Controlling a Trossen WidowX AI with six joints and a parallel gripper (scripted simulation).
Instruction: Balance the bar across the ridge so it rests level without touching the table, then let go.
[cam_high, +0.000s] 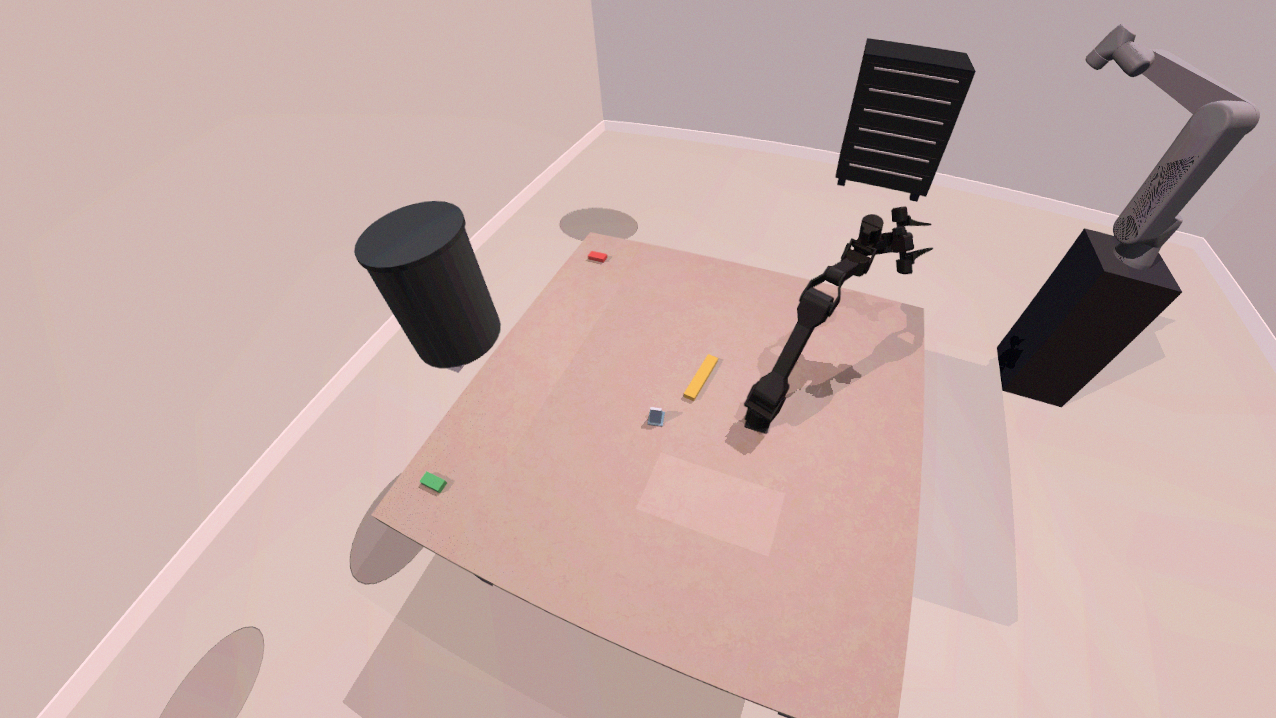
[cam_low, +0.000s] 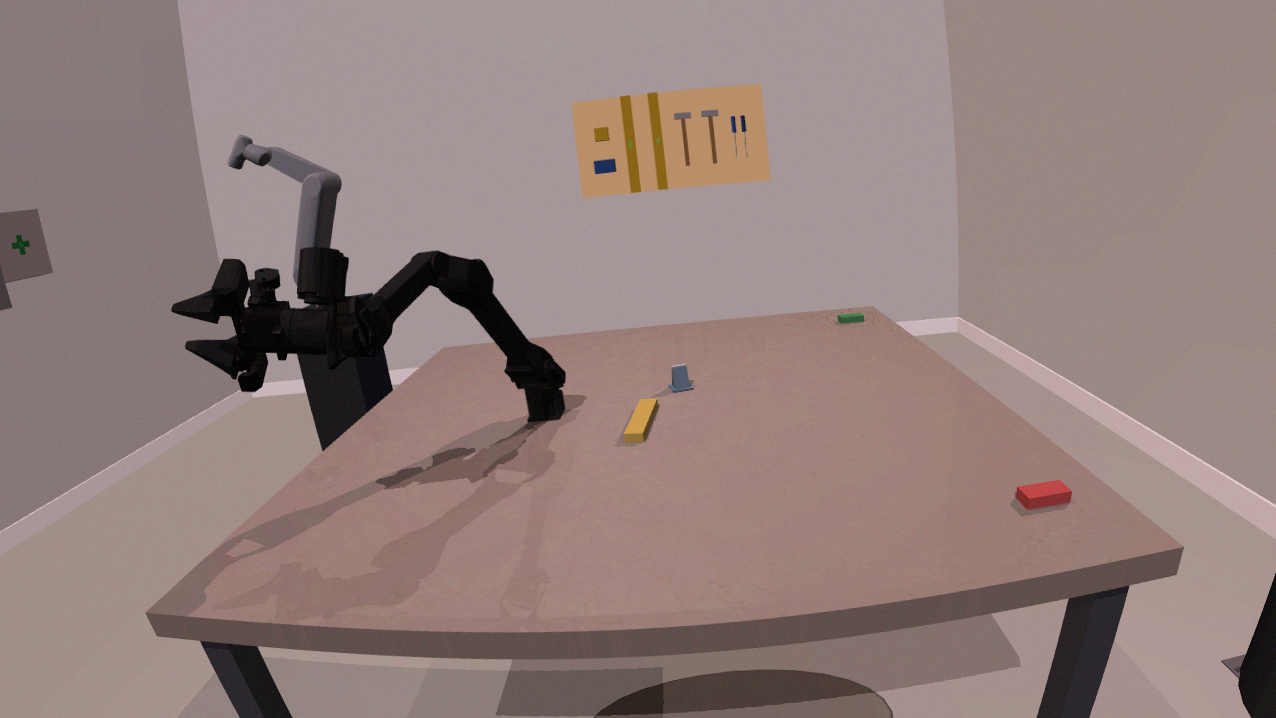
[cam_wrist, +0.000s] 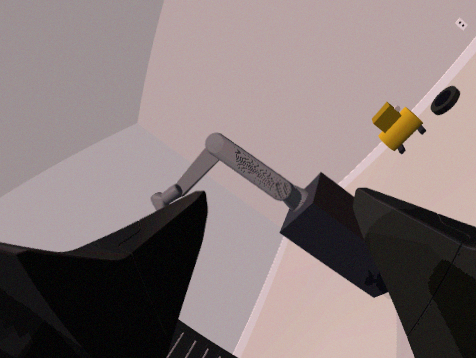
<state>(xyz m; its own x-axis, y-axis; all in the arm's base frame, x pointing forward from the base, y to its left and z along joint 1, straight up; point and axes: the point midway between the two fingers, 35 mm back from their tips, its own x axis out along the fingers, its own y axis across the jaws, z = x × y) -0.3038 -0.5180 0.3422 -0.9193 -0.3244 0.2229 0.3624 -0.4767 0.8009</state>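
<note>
The yellow bar lies 530 mm ahead of my gripper tip, 440 mm to the left of it and 340 mm below it. Round my gripper tip: red block: 1080 mm ahead, 30 mm to the left, 340 mm below; green block: 1080 mm ahead, 1030 mm to the left, 340 mm below.
</note>
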